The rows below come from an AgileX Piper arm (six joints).
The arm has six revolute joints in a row. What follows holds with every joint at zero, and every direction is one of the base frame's.
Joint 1 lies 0.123 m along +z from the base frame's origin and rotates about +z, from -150 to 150 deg.
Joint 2 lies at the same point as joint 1 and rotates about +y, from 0 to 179.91 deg.
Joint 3 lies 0.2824 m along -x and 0.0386 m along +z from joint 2 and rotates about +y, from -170 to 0 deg.
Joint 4 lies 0.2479 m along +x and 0.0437 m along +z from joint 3 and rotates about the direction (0.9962, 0, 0.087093), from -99.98 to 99.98 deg.
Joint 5 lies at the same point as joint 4 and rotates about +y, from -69.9 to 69.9 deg.
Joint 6 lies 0.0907 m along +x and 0.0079 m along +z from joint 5 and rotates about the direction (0.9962, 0, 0.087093), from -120 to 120 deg.
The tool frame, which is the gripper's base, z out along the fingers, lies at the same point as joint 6; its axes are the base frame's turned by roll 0, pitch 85 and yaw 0 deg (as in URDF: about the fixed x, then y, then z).
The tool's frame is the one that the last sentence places.
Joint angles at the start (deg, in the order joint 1, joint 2, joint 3, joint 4, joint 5, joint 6):
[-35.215 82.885 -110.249 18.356 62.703 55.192]
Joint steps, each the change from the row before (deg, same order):
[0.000 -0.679 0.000 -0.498 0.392 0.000]
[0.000 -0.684 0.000 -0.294 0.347 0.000]
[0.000 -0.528 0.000 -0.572 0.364 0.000]
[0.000 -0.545 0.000 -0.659 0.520 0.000]
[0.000 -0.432 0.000 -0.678 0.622 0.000]
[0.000 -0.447 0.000 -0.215 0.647 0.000]
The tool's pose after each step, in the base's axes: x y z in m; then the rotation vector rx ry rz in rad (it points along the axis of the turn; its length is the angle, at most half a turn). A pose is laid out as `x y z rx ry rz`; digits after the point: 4 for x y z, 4 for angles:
0.2389 -0.1381 0.5208 1.4809 1.4992 0.5866
0.2347 -0.1355 0.5235 1.4748 1.4974 0.5806
0.2311 -0.1339 0.5253 1.4716 1.4971 0.5686
0.2273 -0.1322 0.5268 1.4700 1.4987 0.5545
0.2241 -0.1309 0.5277 1.4713 1.5027 0.5396
0.2210 -0.1289 0.5288 1.4720 1.5071 0.5345

